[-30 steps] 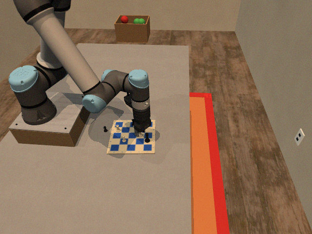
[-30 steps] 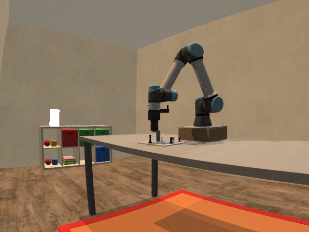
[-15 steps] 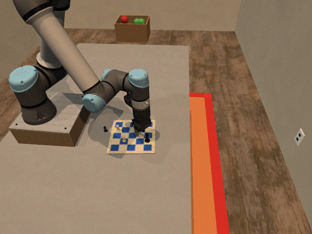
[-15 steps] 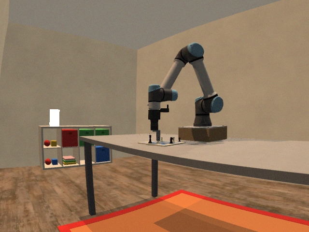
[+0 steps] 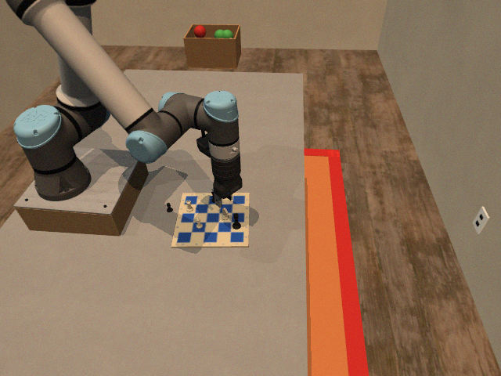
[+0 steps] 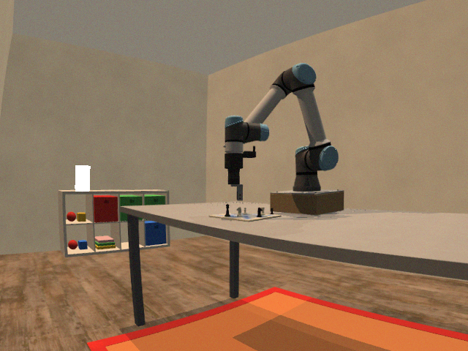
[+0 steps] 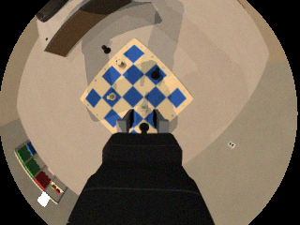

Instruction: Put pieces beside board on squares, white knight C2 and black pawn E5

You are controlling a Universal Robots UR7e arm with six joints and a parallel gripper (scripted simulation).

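The black pawn is 180 mm behind my hand and 80 mm below it. From my hand the other things lie so: white knight: 70 mm below; then white pawn: 70 mm behind, 50 mm to the right, 70 mm below; then chessboard: 40 mm behind, 10 mm to the right, 90 mm below.
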